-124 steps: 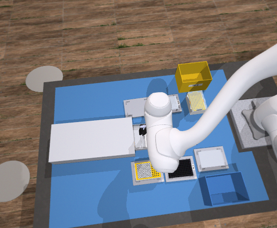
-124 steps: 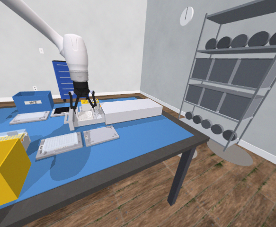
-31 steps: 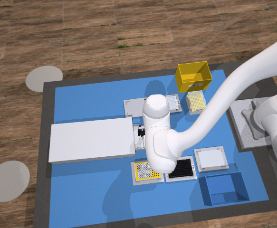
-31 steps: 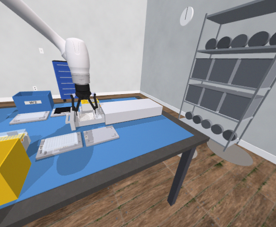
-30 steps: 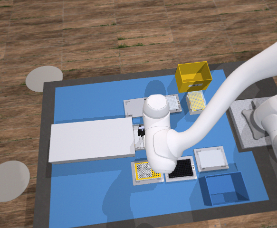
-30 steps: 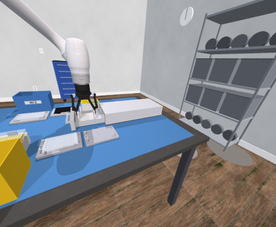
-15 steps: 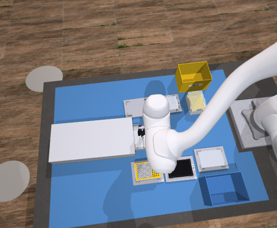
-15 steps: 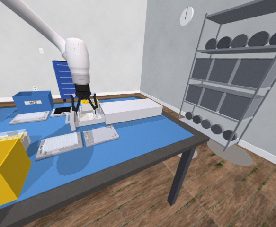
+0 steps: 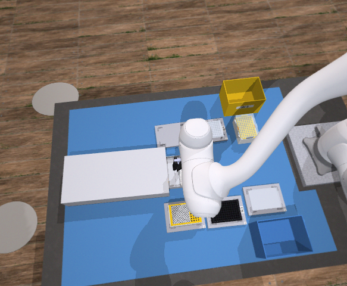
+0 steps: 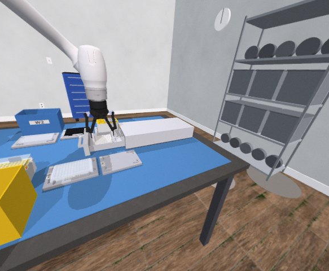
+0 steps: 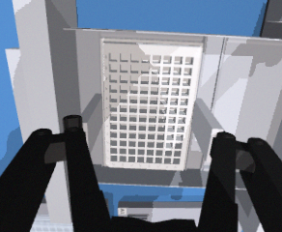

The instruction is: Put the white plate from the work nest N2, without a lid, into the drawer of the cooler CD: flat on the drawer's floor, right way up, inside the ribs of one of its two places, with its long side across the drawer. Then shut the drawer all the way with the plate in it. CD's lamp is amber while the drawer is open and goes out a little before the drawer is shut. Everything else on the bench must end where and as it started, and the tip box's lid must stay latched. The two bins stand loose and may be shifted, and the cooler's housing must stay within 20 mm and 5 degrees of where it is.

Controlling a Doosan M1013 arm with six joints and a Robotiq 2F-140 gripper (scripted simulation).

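Right now the white plate is 2 cm below my hand. Also, from my hand: black plate: 11 cm behind, 20 cm to the left, 2 cm below; then drawer: 3 cm ahead, 2 cm below; then yellow tip box: 6 cm ahead, 18 cm to the left, 1 cm above.
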